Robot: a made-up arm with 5 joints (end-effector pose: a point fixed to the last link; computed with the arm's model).
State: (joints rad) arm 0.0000 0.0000 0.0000 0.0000 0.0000
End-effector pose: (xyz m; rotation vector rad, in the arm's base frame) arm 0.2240 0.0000 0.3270 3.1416 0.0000 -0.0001
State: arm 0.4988 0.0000 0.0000 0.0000 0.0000
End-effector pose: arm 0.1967 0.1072 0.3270 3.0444 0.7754 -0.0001
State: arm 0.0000 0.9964 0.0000 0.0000 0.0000
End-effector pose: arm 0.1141 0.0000 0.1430 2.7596 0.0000 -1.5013
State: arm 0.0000 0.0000 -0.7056 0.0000 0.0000
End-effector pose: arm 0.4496 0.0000 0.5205 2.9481 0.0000 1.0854
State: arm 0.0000 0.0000 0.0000 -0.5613 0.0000
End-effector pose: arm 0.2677 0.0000 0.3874 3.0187 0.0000 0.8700
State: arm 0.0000 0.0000 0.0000 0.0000 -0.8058
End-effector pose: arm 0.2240 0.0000 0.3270 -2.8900 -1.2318 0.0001
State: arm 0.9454 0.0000 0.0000 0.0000 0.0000
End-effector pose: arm 0.1311 0.1816 0.3270 2.7971 1.4303 -0.0001
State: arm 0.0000 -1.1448 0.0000 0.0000 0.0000
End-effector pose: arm 0.1008 0.0000 0.5362 2.6409 0.0000 1.7015
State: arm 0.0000 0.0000 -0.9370 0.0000 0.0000
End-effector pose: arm 0.4876 0.0000 0.6122 2.8031 0.0000 1.4184
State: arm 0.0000 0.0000 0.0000 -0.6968 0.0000
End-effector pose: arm 0.2727 0.0000 0.4049 2.9529 0.0000 1.0724
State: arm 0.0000 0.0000 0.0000 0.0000 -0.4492
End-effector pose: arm 0.2240 0.0000 0.3270 -3.0627 -0.6997 0.0001
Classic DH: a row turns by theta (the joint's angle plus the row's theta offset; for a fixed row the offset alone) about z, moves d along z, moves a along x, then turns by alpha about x. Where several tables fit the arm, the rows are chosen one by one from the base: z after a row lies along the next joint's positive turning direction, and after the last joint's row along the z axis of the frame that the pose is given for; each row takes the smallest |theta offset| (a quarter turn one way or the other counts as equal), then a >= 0, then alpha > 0; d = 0 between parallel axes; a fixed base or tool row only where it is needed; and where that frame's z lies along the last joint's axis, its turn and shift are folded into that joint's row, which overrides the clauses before.
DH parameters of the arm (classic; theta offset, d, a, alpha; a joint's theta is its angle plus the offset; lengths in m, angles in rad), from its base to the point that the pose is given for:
joint 1: 0 0.336 0 -1.5708
joint 2: -1.3851 0 0.4009 0
joint 3: -0.4075 0 -0.3045 0
joint 4: -1.3489 0 -0.083 1.5708
joint 5: 3.1416 0.106 0 0

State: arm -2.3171 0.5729 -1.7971 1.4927 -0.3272
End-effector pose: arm -0.4276 -0.4624 0.4648 -1.5681 2.4153 0.0958
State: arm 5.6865 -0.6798 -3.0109 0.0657 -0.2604
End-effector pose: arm -0.4343 0.2950 0.9626 -0.5959 0.1012 2.2305
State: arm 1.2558 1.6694 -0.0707 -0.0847 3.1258
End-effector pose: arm -0.0047 -0.0144 0.0760 1.0178 -1.3791 0.9410
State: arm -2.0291 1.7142 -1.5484 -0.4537 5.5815
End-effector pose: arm -0.2239 -0.4539 -0.1757 2.2518 -1.7610 0.0845
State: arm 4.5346 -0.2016 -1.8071 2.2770 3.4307
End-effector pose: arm -0.0506 -0.2816 0.7993 -2.4949 -1.5363 -0.2637
